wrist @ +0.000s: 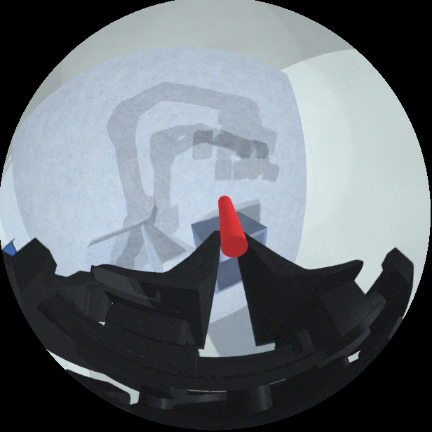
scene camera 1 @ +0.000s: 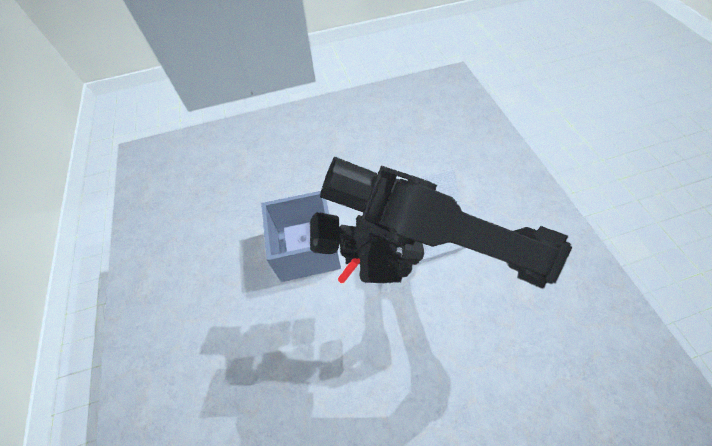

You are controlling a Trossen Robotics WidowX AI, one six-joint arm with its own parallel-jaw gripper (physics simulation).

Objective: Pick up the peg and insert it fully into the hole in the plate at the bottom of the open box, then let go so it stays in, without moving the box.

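Frame: origin at the arm's base, x back, y up, z left, level; metres.
Seen in the pictures: gripper, fingertip midpoint: point(scene camera 1: 350, 262).
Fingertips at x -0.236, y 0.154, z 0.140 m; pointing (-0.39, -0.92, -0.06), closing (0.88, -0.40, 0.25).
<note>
A point is followed by its place in that frame.
The red peg point(scene camera 1: 349, 270) @[z 0.156, x -0.243, y 0.156 m] point(wrist: 231, 227) is held between the fingertips of my black gripper point(wrist: 227, 236). In the scene view the peg sticks out tilted below the gripper, to the right of the box's near corner; the fingertips are largely hidden there. The open blue-grey box point(scene camera 1: 304, 266) @[z 0.021, x -0.327, y -0.054 m] point(wrist: 205, 229) stands on the surface, apart from the peg in the scene view. Inside it, the pale plate point(scene camera 1: 292, 232) @[z -0.086, x -0.334, y -0.059 m] shows with a dark round hole point(scene camera 1: 302, 239) @[z -0.066, x -0.314, y -0.076 m]. The gripper hides the box's right part. In the wrist view the peg and fingers cover much of the box.
The arm point(scene camera 1: 488, 228) @[z 0.246, x -0.085, y 0.358 m] reaches in from the right above the grey surface point(scene camera 1: 173, 210) @[z -0.319, x -0.659, y -0.117 m]. A large grey panel point(scene camera 1: 236, 47) stands at the back left. Arm shadows lie in front of the box. A small blue thing point(wrist: 9, 248) shows at the wrist view's left edge.
</note>
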